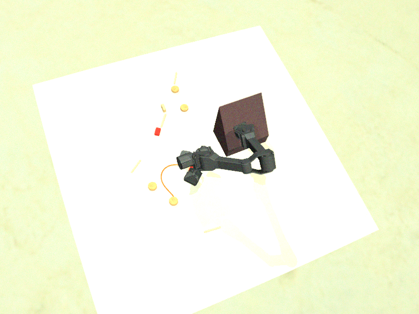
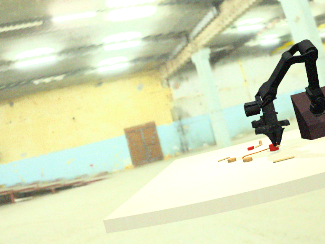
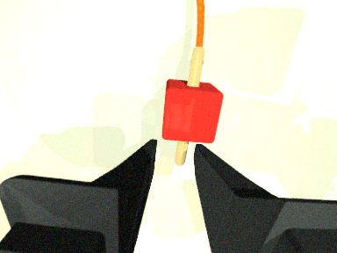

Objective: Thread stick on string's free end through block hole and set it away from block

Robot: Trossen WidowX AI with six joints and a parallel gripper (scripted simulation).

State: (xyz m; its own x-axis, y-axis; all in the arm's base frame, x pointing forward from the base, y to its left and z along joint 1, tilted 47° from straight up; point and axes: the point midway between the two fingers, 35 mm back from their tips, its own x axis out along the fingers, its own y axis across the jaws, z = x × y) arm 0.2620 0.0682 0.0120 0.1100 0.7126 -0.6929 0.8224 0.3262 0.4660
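Now: gripper tip 2 cm to the left of the red block, 1 cm short of it and 1 cm above it. Also, from my gripper tip: thin wooden stick (4 cm to the right, 2 cm ahead, 1 cm below); small pale block (38 cm to the right, 3 cm behind, 1 cm below); round wooden button (16 cm ahead, 7 cm to the left, 1 cm below).
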